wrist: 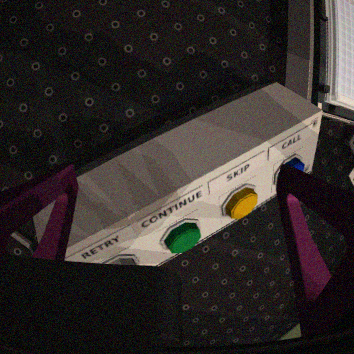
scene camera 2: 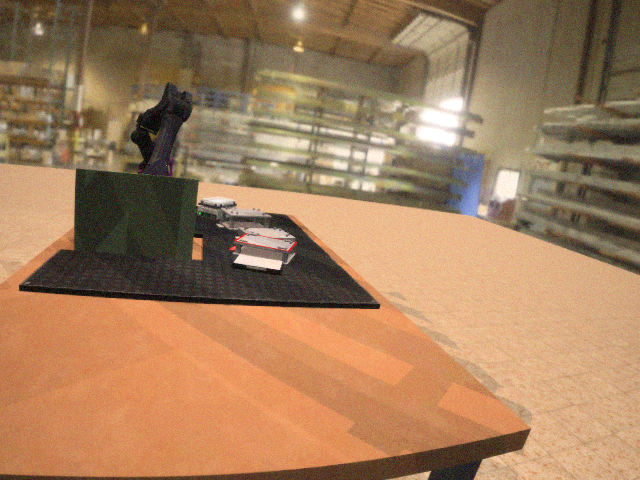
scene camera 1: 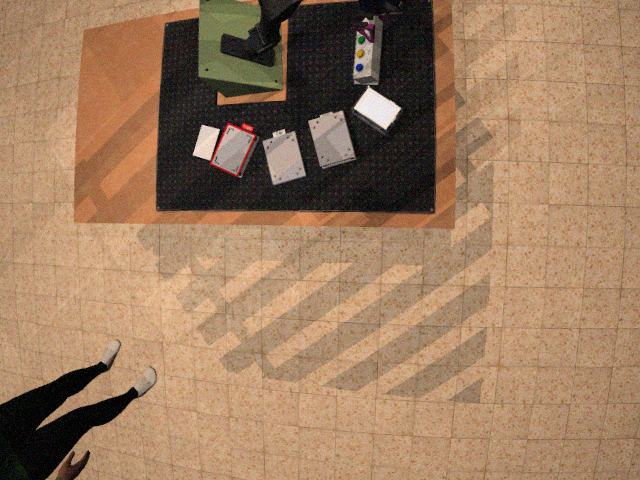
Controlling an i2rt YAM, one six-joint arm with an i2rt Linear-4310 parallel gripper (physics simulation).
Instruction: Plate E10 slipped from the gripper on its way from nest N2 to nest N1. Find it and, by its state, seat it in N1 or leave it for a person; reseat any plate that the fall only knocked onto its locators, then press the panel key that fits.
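Places are measured from the arm's base along level axes (x ahead, y left, z up), in millimetres.
Pixels of known places: gripper, between the fingertips: [wrist: 176,175] [scene camera 1: 378,33]; arm's base, origin of its link: [scene camera 2: 151,212] [scene camera 1: 247,51].
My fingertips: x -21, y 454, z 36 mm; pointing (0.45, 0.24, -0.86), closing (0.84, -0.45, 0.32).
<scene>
For each thing: its top centre in the pictures, then the offset to it from my fingertips. Level surfaces: height alone.
- key panel, centre of its top: [wrist: 212,199] [scene camera 1: 367,44] dz -37, dx +21, dy -38 mm
- green CONTINUE key, centre of its top: [wrist: 186,241] dz -46, dx -6, dy -59 mm
- yellow SKIP key, centre of its top: [wrist: 247,205] dz -46, dx +44, dy -62 mm
- blue CALL key, centre of its top: [wrist: 297,173] dz -46, dx +94, dy -65 mm
- grey RETRY key, centre of its top: [wrist: 120,277] dz -46, dx -55, dy -56 mm
- red-edged unit, centre of its top: [scene camera 2: 266,239] [scene camera 1: 231,149] dz -75, dx +365, dy -512 mm
- white flat piece, centre of its top: [scene camera 2: 258,261] [scene camera 1: 206,142] dz -107, dx +329, dy -631 mm
- white-topped box, centre of its top: [scene camera 1: 377,107] [scene camera 2: 218,199] dz -50, dx +237, dy -5 mm
- black mat, height of its surface: dz -121 mm
- wooden table, height of its surface: dz -134 mm
My gripper [wrist: 176,175] [scene camera 1: 365,32] is open and empty, its magenta fingers spread over the key panel [wrist: 200,137] [scene camera 1: 370,73]. In the wrist view the panel has a green CONTINUE key [wrist: 183,237], a yellow SKIP key [wrist: 242,204], a blue CALL key [wrist: 294,166] partly behind the right finger, and a grey RETRY key [wrist: 122,261] partly hidden. Two grey plate-topped units [scene camera 1: 331,138] [scene camera 1: 284,156] and a red-edged unit [scene camera 1: 234,148] [scene camera 2: 266,241] stand in a row. A white flat piece [scene camera 1: 206,142] [scene camera 2: 256,261] lies beside the red-edged one. Labels N1, N2 and E10 are not readable.
A white-topped box [scene camera 1: 377,108] [scene camera 2: 217,202] [wrist: 343,55] stands close to the panel's blue-key end. A tall green block [scene camera 1: 240,72] [scene camera 2: 134,214] stands near the arm. A black mat [scene camera 1: 206,196] [scene camera 2: 206,289] lies on the wooden table [scene camera 1: 113,118]. A person's legs [scene camera 1: 77,390] show off the table.
</scene>
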